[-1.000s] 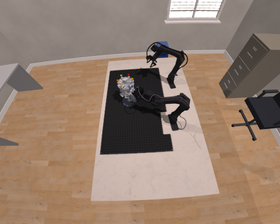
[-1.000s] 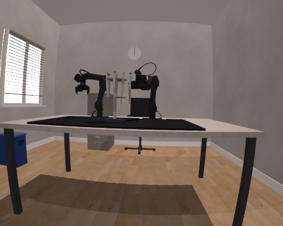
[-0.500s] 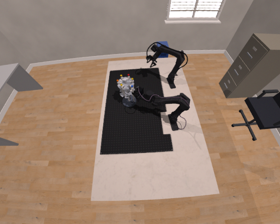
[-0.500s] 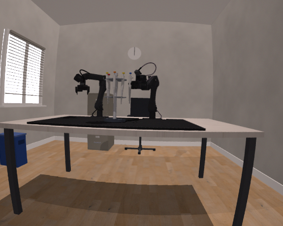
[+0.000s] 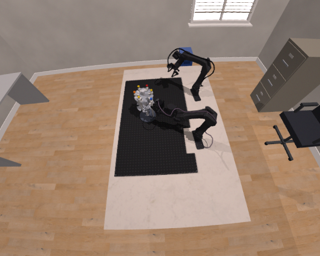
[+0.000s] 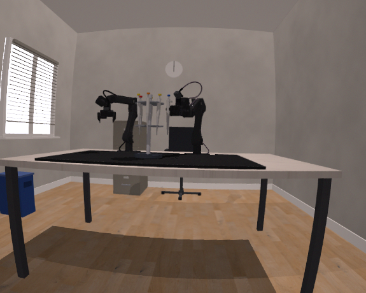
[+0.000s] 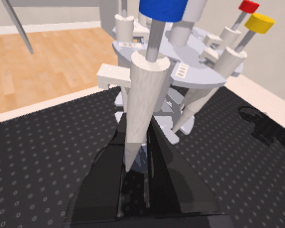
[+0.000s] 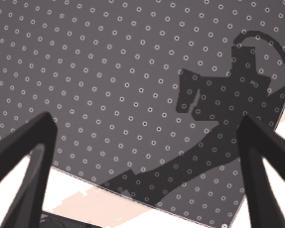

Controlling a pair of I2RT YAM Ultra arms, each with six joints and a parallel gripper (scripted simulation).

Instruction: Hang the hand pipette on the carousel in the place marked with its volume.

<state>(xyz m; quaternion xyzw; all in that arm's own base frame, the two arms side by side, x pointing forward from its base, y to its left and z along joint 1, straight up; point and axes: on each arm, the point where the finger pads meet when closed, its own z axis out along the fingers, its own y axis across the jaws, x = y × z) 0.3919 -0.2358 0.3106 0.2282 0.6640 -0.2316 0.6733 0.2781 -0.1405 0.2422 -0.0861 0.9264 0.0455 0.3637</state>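
Now: left hand 3 cm above the hand pipette, 1 cm to the right of it and 1 cm short of it.
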